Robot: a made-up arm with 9 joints. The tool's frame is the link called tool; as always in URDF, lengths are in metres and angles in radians. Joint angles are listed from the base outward.
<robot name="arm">
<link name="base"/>
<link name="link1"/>
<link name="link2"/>
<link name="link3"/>
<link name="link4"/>
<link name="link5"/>
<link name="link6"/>
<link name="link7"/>
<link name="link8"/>
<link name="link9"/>
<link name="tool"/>
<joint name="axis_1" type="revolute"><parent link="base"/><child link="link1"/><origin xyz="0.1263 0.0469 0.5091" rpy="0 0 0"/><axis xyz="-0.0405 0.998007 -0.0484"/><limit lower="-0.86" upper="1.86"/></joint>
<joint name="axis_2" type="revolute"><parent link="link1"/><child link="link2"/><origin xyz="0.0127 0.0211 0.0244" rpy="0 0 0"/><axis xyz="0.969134 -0.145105 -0.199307"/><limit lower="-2.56" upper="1.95"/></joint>
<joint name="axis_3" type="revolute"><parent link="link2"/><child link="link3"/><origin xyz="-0.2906 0.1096 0.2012" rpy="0 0 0"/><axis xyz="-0.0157 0.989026 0.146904"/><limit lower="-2.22" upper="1.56"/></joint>
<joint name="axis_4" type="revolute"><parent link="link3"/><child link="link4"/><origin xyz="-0.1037 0.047 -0.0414" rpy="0 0 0"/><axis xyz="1 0 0"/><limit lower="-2.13" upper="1.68"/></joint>
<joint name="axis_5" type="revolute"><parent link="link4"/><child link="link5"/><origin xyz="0.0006 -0.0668 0.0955" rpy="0 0 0"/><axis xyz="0 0 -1"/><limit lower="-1.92" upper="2.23"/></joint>
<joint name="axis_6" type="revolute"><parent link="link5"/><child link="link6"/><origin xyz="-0.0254 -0.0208 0.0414" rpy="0 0 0"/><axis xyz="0.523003 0.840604 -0.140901"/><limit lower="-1.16" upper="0.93"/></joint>
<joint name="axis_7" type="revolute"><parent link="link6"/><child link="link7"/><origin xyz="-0.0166 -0.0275 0.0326" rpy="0 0 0"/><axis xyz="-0.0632 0.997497 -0.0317"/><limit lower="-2.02" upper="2.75"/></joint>
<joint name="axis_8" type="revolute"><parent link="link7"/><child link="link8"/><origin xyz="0.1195 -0.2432 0.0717" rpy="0 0 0"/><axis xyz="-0.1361 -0.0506 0.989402"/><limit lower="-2.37" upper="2.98"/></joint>
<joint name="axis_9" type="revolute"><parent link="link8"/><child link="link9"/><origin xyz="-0.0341 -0.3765 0.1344" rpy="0 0 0"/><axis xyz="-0.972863 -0.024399 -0.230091"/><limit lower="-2.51" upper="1.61"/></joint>
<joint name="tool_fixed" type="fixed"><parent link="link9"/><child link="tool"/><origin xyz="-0.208 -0.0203 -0.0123" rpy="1.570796 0 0"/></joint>
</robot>
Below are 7 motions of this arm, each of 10 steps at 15 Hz.
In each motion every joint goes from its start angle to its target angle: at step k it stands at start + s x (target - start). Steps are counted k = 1, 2, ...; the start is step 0. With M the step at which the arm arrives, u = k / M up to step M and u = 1 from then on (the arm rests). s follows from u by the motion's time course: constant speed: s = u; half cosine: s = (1 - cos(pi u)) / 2; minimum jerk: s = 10 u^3 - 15 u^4 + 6 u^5.
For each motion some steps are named. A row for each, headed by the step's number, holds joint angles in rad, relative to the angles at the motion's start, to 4 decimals.
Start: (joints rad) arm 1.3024 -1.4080 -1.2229 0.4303 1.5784 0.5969 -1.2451 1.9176 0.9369
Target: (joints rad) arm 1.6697 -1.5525 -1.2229 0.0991 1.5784 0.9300 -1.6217 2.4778 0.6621
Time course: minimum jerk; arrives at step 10
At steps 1, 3, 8, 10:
1: 0.0031 -0.0012 0.0000 -0.0028 0.0000 0.0029 -0.0032 0.0048 -0.0024
3: 0.0599 -0.0236 0.0000 -0.0540 0.0000 0.0543 -0.0614 0.0914 -0.0448
8: 0.3460 -0.1361 0.0000 -0.3120 0.0000 0.3138 -0.3548 0.5278 -0.2589
10: 0.3673 -0.1445 0.0000 -0.3312 0.0000 0.3331 -0.3766 0.5602 -0.2748

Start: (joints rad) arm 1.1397 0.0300 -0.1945 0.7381 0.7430 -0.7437 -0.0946 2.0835 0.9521
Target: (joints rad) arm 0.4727 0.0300 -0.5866 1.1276 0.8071 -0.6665 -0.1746 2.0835 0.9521
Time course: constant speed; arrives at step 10
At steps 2, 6, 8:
2: -0.1334 0.0000 -0.0784 0.0779 0.0128 0.0154 -0.0160 0.0000 0.0000
6: -0.4002 0.0000 -0.2353 0.2337 0.0385 0.0463 -0.0480 0.0000 0.0000
8: -0.5336 0.0000 -0.3137 0.3116 0.0513 0.0618 -0.0640 0.0000 0.0000

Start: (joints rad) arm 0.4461 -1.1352 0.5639 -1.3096 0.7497 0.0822 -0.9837 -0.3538 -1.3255
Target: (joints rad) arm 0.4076 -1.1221 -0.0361 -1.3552 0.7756 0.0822 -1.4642 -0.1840 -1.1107
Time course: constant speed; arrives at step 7
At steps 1, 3, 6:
1: -0.0055 0.0019 -0.0857 -0.0065 0.0037 0.0000 -0.0686 0.0243 0.0307
3: -0.0165 0.0056 -0.2571 -0.0195 0.0111 0.0000 -0.2059 0.0728 0.0921
6: -0.0330 0.0112 -0.5143 -0.0391 0.0222 0.0000 -0.4119 0.1455 0.1841

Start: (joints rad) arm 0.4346 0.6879 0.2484 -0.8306 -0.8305 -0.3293 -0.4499 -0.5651 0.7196
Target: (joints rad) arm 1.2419 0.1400 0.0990 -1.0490 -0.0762 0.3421 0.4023 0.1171 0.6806
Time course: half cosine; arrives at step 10
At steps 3, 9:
3: 0.1664 -0.1129 -0.0308 -0.0450 0.1555 0.1384 0.1756 0.1406 -0.0080
9: 0.7875 -0.5345 -0.1457 -0.2131 0.7358 0.6550 0.8313 0.6655 -0.0380

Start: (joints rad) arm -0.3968 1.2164 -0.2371 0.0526 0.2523 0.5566 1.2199 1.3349 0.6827
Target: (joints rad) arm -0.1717 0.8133 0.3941 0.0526 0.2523 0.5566 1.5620 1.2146 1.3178
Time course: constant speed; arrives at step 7
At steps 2, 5, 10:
2: 0.0643 -0.1152 0.1803 0.0000 0.0000 0.0000 0.0977 -0.0344 0.1815
5: 0.1608 -0.2879 0.4509 0.0000 0.0000 0.0000 0.2444 -0.0859 0.4536
10: 0.2251 -0.4031 0.6312 0.0000 0.0000 0.0000 0.3421 -0.1203 0.6351

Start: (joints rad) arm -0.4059 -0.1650 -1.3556 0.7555 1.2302 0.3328 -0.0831 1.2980 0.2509
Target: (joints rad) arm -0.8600 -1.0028 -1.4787 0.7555 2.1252 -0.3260 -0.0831 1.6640 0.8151
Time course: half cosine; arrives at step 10
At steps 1, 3, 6, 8, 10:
1: -0.0111 -0.0205 -0.0030 0.0000 0.0219 -0.0161 0.0000 0.0090 0.0138
3: -0.0936 -0.1727 -0.0254 0.0000 0.1845 -0.1358 0.0000 0.0754 0.1163
6: -0.2972 -0.5483 -0.0806 0.0000 0.5858 -0.4312 0.0000 0.2396 0.3693
8: -0.4107 -0.7578 -0.1113 0.0000 0.8095 -0.5959 0.0000 0.3311 0.5103
10: -0.4541 -0.8378 -0.1231 0.0000 0.8950 -0.6588 0.0000 0.3660 0.5642

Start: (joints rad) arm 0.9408 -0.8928 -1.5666 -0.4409 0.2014 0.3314 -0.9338 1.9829 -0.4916
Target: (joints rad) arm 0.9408 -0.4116 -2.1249 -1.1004 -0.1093 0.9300 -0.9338 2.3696 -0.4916
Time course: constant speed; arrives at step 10
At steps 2, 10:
2: 0.0000 0.0962 -0.1117 -0.1319 -0.0621 0.1197 0.0000 0.0773 0.0000
10: 0.0000 0.4812 -0.5583 -0.6595 -0.3107 0.5986 0.0000 0.3867 0.0000

